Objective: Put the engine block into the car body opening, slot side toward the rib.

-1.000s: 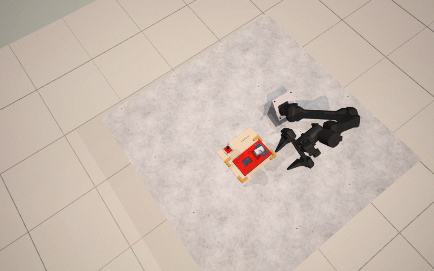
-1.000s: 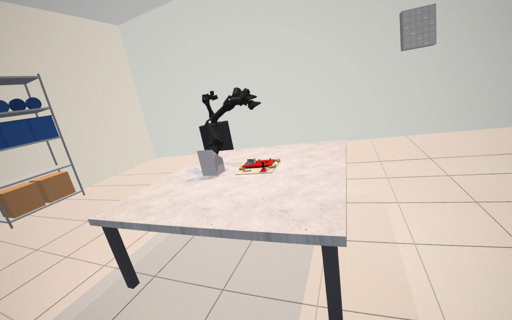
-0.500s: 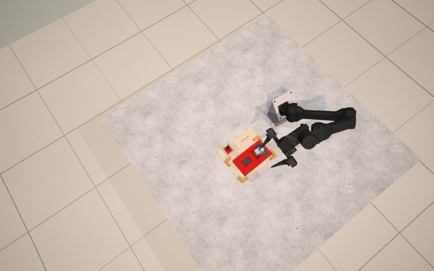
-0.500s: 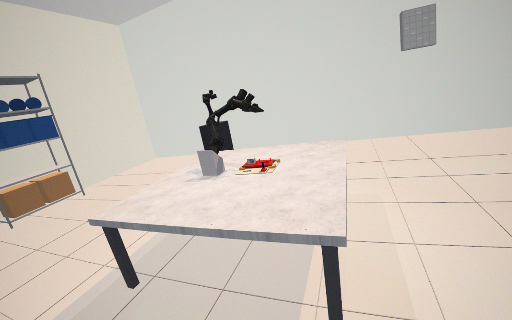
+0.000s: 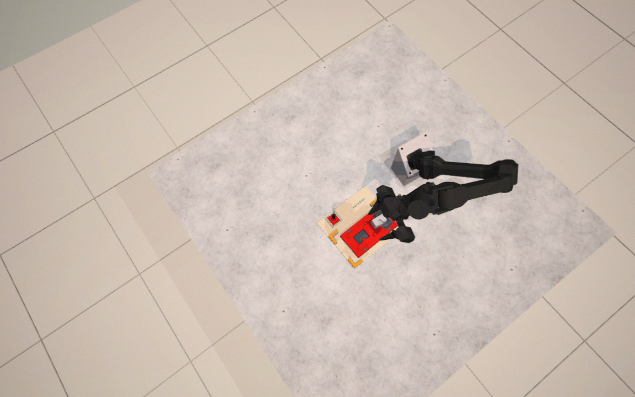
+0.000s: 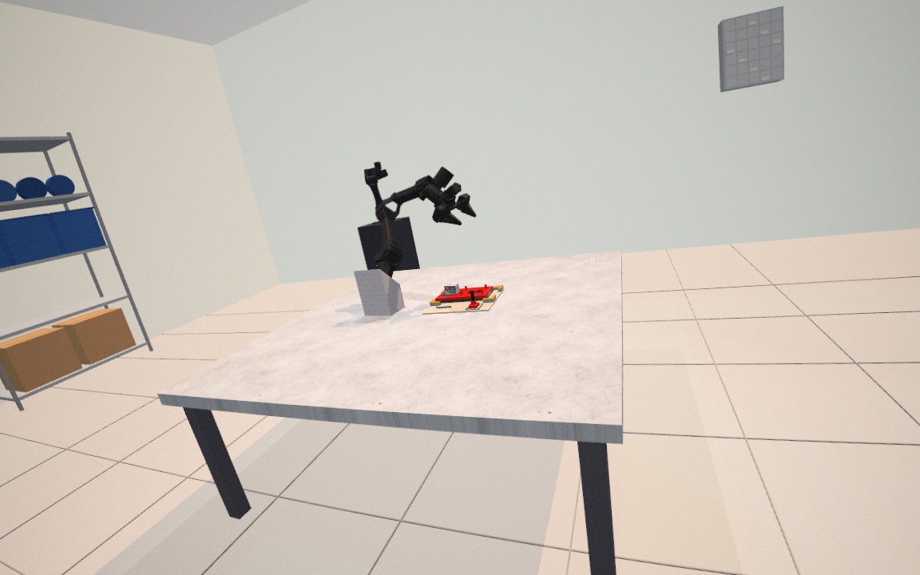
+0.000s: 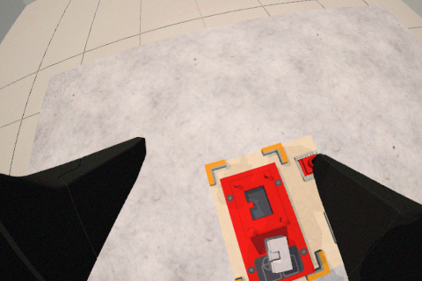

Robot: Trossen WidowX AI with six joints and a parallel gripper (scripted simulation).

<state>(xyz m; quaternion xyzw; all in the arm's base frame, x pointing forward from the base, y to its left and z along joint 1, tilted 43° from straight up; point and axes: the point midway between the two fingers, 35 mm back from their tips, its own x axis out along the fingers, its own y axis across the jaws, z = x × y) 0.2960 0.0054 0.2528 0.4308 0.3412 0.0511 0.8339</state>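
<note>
Now: gripper tip 90 mm past the engine block, 50 mm to the left of it and 240 mm above it.
</note>
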